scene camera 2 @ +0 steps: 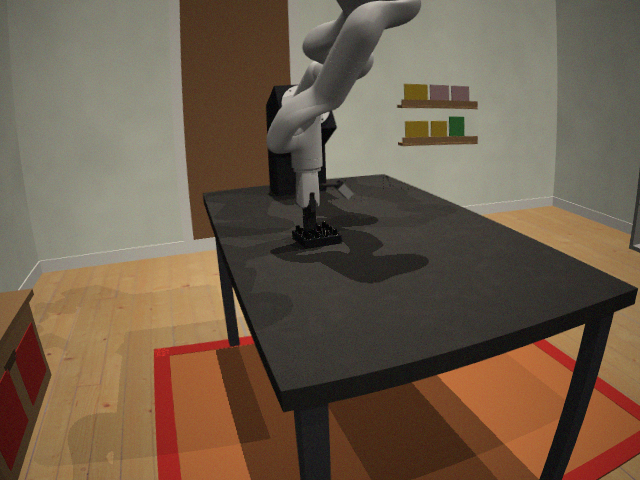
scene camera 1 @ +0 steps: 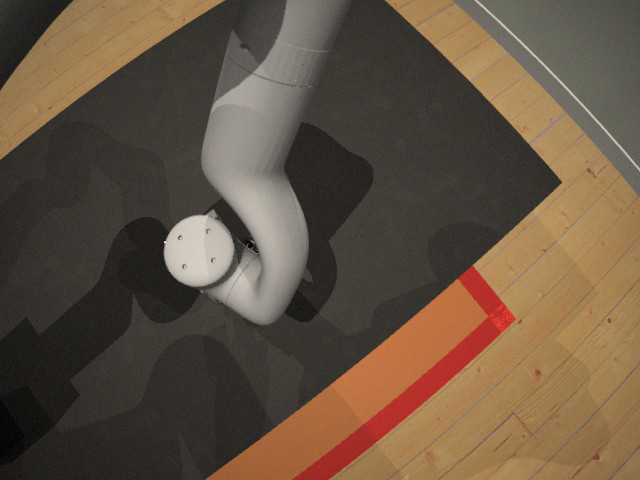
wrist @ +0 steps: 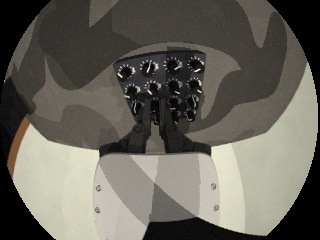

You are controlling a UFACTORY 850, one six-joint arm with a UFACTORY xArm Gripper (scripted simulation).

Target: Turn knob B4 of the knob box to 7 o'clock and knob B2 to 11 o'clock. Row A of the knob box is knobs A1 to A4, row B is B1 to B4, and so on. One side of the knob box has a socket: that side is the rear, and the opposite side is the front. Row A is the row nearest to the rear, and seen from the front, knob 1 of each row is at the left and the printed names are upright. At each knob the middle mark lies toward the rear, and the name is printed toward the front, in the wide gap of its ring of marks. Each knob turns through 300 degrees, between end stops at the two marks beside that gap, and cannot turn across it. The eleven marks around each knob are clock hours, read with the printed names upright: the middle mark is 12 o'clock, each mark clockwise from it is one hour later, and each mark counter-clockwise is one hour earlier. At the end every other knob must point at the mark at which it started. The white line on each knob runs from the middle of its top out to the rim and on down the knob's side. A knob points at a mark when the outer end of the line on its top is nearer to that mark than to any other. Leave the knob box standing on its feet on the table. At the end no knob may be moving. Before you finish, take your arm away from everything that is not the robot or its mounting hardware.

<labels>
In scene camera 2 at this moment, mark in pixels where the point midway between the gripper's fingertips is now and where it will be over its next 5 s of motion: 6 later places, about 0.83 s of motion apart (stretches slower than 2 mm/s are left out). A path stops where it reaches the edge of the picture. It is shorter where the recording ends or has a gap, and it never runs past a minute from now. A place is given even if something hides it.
The gripper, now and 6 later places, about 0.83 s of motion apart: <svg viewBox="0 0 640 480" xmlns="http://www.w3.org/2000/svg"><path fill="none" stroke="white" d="M309 229L310 217L326 208L326 212L327 221L327 224L327 226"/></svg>
</labels>
